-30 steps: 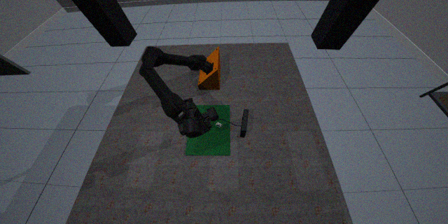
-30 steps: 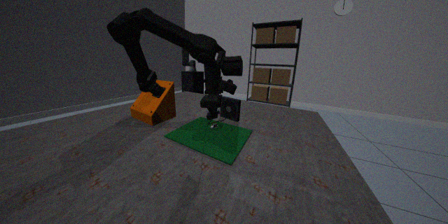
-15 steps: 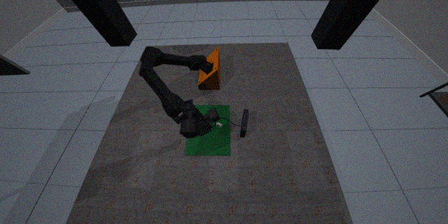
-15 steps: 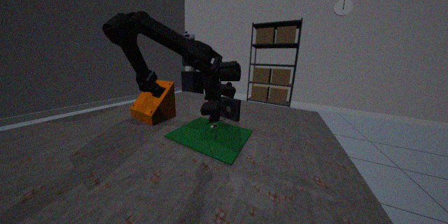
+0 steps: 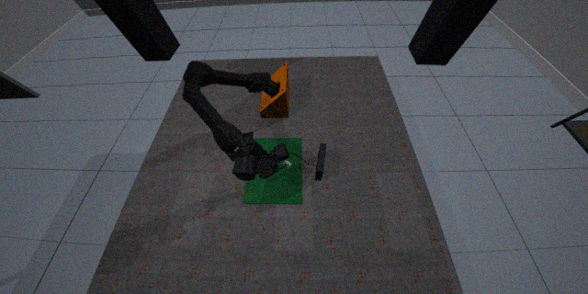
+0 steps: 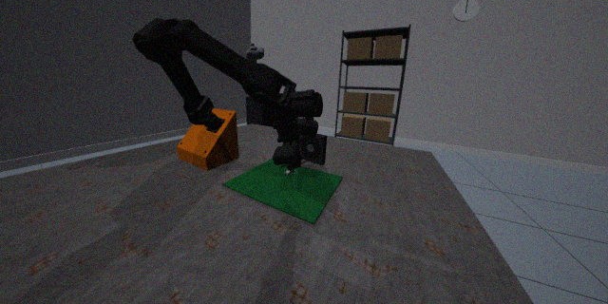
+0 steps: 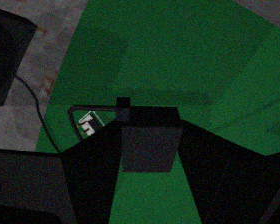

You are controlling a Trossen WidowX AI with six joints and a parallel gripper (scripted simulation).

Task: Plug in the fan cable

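Now: the green board 8 cm below my gripper tip, 3 cm behind it and 1 cm to the right of it. The rest, counted from my gripper tip: white four-pin header 7 cm below, 5 cm to the left, 5 cm behind; black plug 1 cm behind; black fan 18 cm to the left, 5 cm behind, 1 cm below.
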